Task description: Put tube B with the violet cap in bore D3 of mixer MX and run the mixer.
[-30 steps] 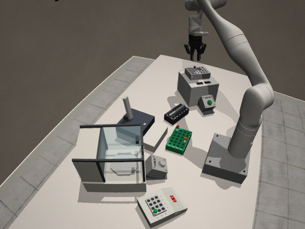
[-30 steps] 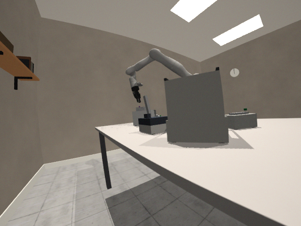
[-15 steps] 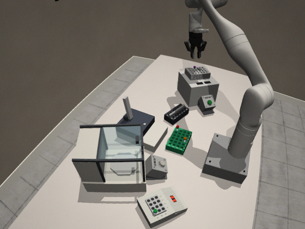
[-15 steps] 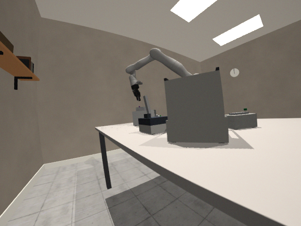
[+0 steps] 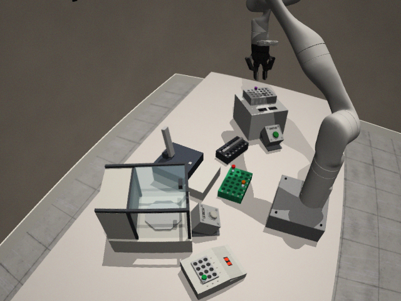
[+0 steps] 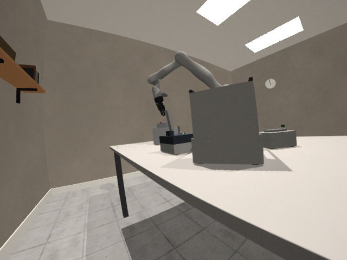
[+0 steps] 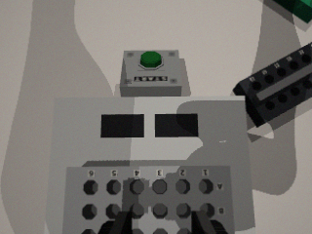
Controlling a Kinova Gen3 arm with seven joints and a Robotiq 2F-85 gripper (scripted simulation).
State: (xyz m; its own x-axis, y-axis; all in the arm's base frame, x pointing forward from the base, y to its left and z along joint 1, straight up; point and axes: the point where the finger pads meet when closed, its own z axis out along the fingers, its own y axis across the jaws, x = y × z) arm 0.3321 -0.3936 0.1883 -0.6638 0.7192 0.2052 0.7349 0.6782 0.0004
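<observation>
Now: the green start key 130 mm behind my hand, 120 mm to the left of it and 180 mm below it. Round my hand: shaking block (10 mm behind, 10 mm to the right, 100 mm below); red-capped tube (30 mm behind, 360 mm to the left, 220 mm below); black magnet block (20 mm ahead, 240 mm to the left, 230 mm below).
</observation>
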